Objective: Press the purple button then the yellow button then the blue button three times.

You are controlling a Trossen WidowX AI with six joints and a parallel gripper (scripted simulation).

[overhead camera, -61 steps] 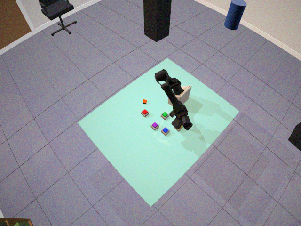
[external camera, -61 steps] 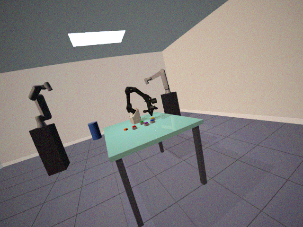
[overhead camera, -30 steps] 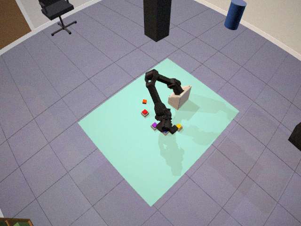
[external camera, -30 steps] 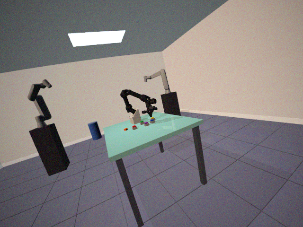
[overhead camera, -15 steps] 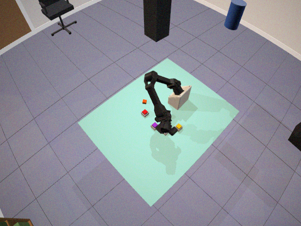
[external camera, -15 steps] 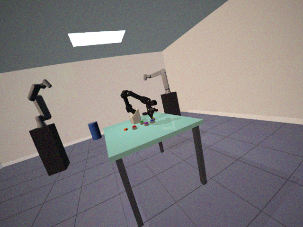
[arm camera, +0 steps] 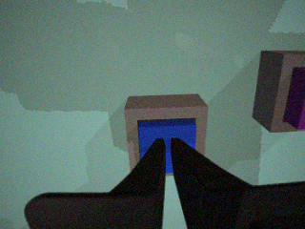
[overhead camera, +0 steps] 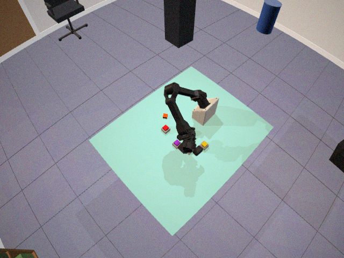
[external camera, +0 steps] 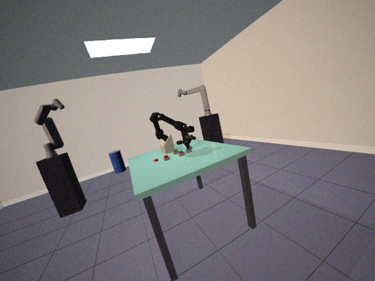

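My gripper tip is 10 mm above the blue button. The rest, counted from my gripper tip: yellow button (110 mm behind, 50 mm to the left); purple button (90 mm to the right, 30 mm ahead); green button (110 mm to the right, 100 mm behind).
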